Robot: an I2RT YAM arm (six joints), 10 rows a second.
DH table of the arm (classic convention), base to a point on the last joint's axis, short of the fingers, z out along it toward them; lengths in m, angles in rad. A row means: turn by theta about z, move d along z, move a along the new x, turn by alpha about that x. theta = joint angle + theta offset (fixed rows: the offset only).
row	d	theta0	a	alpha
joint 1	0.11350	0.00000	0.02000	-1.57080
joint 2	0.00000	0.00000	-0.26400	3.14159
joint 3	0.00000	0.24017	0.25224	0.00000
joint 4	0.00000	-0.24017	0.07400	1.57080
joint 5	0.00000	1.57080	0.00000	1.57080
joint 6	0.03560	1.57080	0.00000	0.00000
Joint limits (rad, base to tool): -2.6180..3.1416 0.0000..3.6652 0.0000..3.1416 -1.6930..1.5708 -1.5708..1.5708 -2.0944..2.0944
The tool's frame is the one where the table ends.
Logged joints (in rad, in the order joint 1, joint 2, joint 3, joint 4, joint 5, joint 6), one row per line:
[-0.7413, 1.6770, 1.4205, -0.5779, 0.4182, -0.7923]
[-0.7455, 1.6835, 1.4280, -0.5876, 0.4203, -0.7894]
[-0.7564, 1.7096, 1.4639, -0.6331, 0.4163, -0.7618]
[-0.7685, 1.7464, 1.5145, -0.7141, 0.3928, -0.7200]
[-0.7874, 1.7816, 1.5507, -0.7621, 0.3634, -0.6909]
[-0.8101, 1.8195, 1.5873, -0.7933, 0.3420, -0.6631]
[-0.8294, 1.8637, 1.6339, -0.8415, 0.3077, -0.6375]
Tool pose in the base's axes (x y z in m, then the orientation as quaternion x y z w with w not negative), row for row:
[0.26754, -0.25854, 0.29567, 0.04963, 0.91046, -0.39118, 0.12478]
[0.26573, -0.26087, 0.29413, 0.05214, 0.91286, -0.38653, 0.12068]
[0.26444, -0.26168, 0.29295, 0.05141, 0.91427, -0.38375, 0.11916]
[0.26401, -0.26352, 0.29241, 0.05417, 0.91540, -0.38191, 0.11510]
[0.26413, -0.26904, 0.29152, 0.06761, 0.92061, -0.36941, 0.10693]
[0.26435, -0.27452, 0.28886, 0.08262, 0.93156, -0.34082, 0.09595]
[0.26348, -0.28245, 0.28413, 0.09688, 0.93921, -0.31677, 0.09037]
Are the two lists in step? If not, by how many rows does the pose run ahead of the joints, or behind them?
The pose runs 2 rows behind the joints: the pose in row i belongs to the joints in row i - 2.
